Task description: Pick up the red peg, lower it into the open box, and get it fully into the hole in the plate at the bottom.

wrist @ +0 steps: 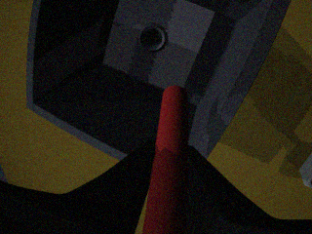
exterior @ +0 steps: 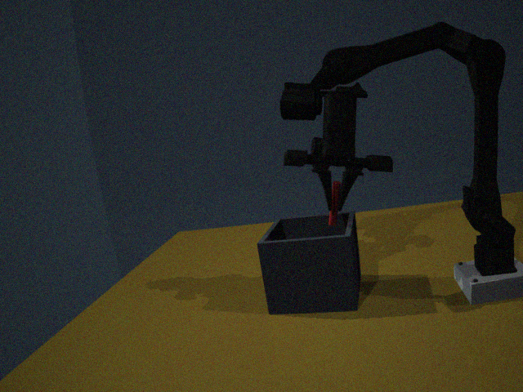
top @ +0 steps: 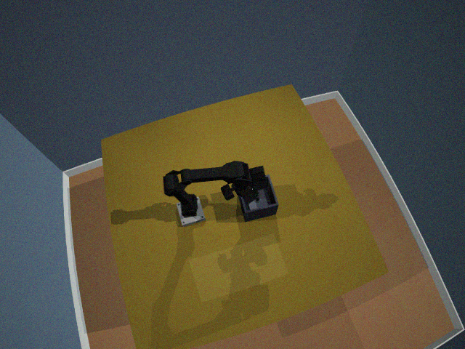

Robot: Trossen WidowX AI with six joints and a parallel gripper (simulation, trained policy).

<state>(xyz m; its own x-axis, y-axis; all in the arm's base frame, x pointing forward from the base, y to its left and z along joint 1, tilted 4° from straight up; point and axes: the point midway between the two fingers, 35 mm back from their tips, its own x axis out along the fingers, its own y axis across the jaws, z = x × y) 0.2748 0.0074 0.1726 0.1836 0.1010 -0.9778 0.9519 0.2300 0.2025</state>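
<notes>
Now: the grey plate 50 mm ahead of my gripper tip, 20 mm to the right of it and 120 mm below it. Also, from my gripper tip: red peg 10 mm to the right, 10 mm above.
</notes>
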